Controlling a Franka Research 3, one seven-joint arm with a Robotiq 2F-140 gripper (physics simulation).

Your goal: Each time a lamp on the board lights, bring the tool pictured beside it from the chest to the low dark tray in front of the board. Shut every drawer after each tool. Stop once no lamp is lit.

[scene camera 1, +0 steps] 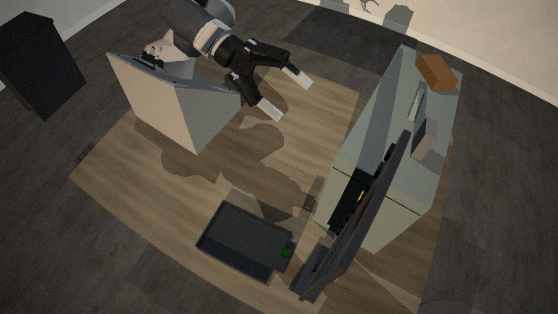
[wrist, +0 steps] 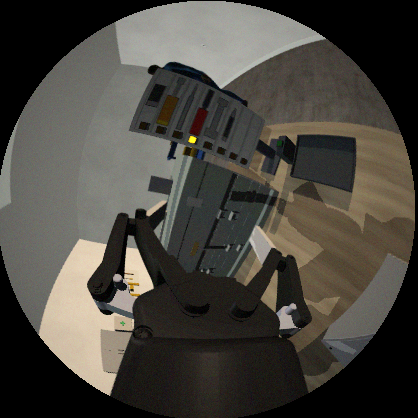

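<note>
My gripper [scene camera 1: 292, 100] [wrist: 210, 221] is open and empty, high above the wooden floor area, between the robot's pedestal and the chest. The board [scene camera 1: 347, 250] [wrist: 252, 130] stands upright at the end of the chest. In the wrist view one lamp [wrist: 192, 139] is lit yellow, below a picture of a red-handled tool [wrist: 198, 121] with a dark shaft. The grey-green chest [scene camera 1: 440, 175] [wrist: 185, 210] has small light handles on its front; no drawer shows clearly pulled out. The low dark tray [scene camera 1: 240, 232] [wrist: 325, 155] lies in front of the board and looks empty.
An orange block [scene camera 1: 436, 72], a thin light bar [scene camera 1: 416, 104] and a dark-faced block [scene camera 1: 425, 139] [wrist: 160, 185] are on the chest top. A small box with a green light [scene camera 1: 286, 251] [wrist: 280, 143] adjoins the tray. The pale pedestal [scene camera 1: 160, 105] stands left; a black cabinet [scene camera 1: 40, 65] is farther left.
</note>
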